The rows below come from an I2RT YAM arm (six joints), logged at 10 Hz.
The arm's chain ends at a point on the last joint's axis. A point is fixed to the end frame.
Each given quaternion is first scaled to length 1.
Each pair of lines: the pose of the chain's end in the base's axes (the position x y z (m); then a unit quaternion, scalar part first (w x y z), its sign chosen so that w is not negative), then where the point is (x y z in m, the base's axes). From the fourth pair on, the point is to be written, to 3 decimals.
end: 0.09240, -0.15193, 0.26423, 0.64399, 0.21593, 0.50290, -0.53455
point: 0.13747 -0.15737 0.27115
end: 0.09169, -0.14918, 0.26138, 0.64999, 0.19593, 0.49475, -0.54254
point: 0.13688 -0.15374 0.26815
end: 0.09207, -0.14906, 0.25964, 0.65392, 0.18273, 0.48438, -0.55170
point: 0.13727 -0.15329 0.26656
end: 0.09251, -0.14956, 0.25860, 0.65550, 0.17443, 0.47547, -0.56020
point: 0.138 -0.154 0.266
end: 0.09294, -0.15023, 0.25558, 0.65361, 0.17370, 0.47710, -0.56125
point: 0.138 -0.155 0.262
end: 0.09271, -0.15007, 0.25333, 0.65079, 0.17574, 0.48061, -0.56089
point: 0.138 -0.155 0.260
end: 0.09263, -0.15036, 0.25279, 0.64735, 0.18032, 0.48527, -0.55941
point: 0.138 -0.155 0.259
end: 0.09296, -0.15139, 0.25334, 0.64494, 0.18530, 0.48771, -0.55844
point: 0.138 -0.157 0.260
